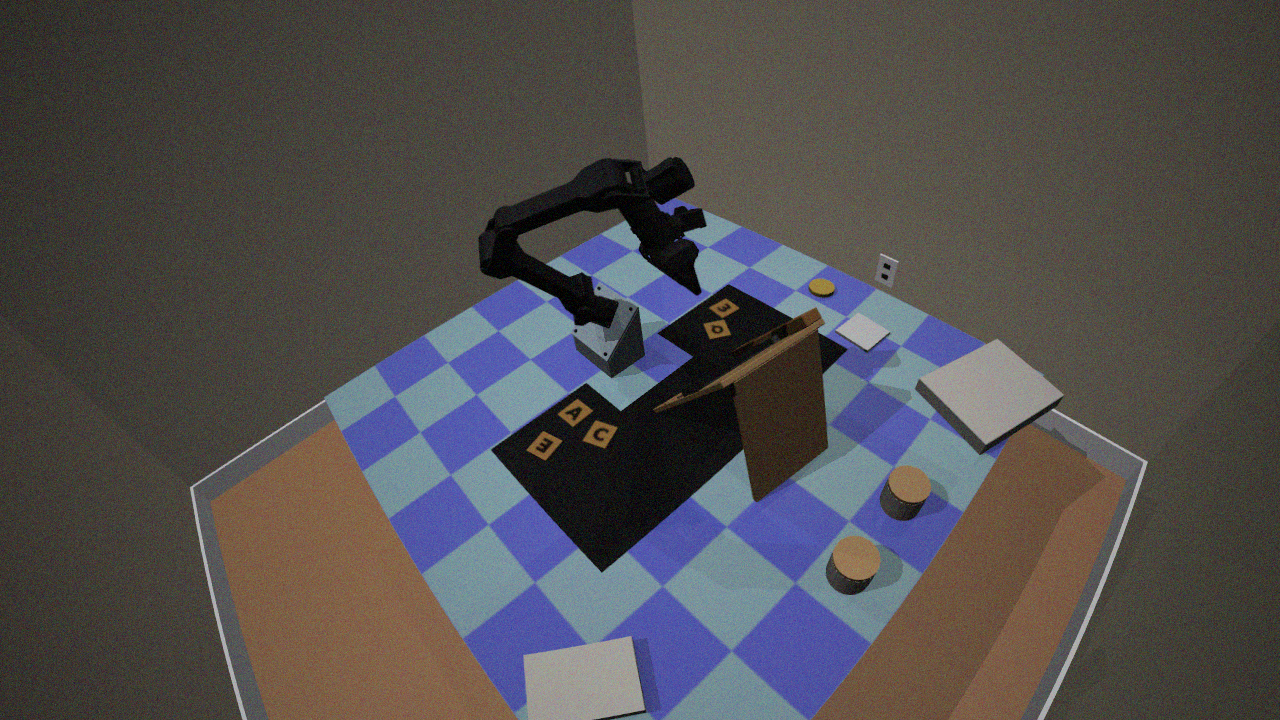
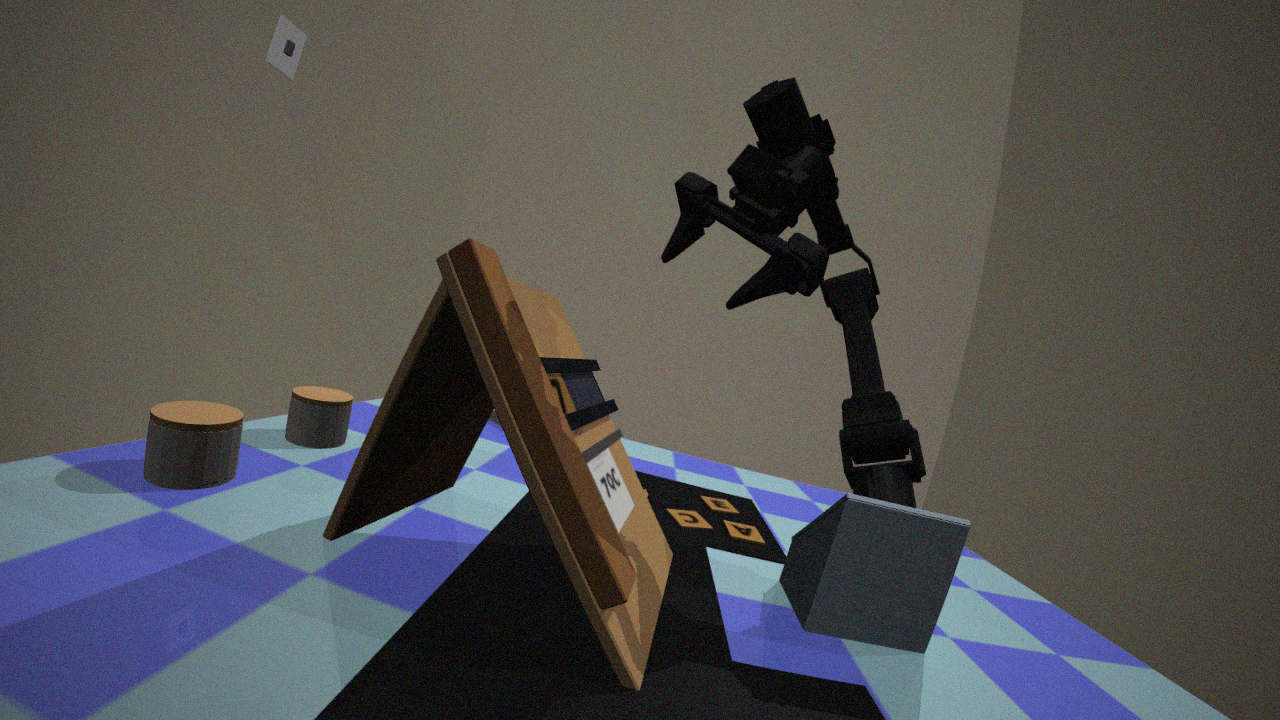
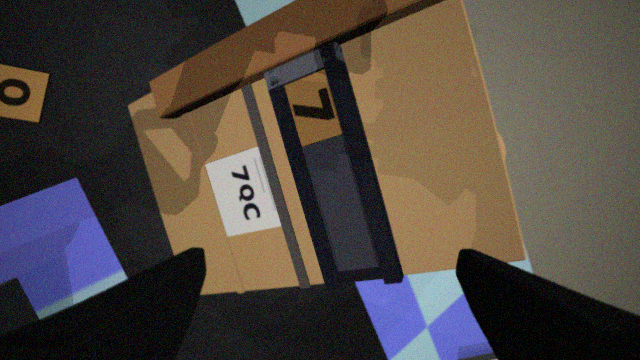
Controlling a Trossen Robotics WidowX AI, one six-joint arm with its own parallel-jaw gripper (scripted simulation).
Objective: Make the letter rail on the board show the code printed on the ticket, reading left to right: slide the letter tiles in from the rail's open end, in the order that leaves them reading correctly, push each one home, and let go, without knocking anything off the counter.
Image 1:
my gripper: 691,288
wooden easel board: 776,379
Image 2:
my gripper: 693,282
white ticket: 609,482
wooden easel board: 486,342
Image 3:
my gripper: 333,261
white ticket: 239,182
wooden easel board: 418,174
